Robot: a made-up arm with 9 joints. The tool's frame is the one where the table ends.
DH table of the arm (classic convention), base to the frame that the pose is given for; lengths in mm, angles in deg. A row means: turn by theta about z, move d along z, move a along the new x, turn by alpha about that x. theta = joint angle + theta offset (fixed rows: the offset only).
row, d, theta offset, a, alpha
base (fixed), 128.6, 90, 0, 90
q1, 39.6, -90, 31.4, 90
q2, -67.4, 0, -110.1, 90
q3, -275.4, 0, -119.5, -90
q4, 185, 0, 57.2, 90
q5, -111.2, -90, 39.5, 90
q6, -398.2, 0, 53.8, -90
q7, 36.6, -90, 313.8, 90
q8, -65.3, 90, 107.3, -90
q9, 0, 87.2, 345.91, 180
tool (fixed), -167.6, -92.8, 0, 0
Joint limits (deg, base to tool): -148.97..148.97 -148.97..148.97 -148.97..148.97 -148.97..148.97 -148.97..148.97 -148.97..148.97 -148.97..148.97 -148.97..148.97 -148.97..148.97
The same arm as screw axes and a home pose.
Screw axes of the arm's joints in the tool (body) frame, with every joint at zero. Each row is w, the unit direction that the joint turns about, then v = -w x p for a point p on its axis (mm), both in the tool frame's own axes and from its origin. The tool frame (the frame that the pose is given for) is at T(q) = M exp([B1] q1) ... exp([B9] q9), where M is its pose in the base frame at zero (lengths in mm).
B1 = (1, 0, 0, 0, 111, 386.5)
B2 = (0, -1, 0, 79.6, 0, 225.8)
B3 = (-1, 0, 0, 0, -189.7, -319.1)
B4 = (0, -1, 0, 309.2, 0, -49.6)
B5 = (-1, 0, 0, 0, -252, -504.1)
B6 = (0, 0, 1, -464.6, -160.8, 0)
B7 = (-1, 0, 0, 0, 146.2, -410.8)
B8 = (0, -1, 0, 167.6, 0, -124.2)
B9 = (0, 0, -1, 345.5, 16.9, 0)
M: xyz 265.4 386.5 17.6 (mm) rpy 0 0 0 (rad, as in URDF)
Joint limits (rad, base to tool): -2.6..2.6 -2.6..2.6 -2.6..2.6 -2.6..2.6 -2.6..2.6 -2.6..2.6 -2.6..2.6 -2.6..2.6 -2.6..2.6

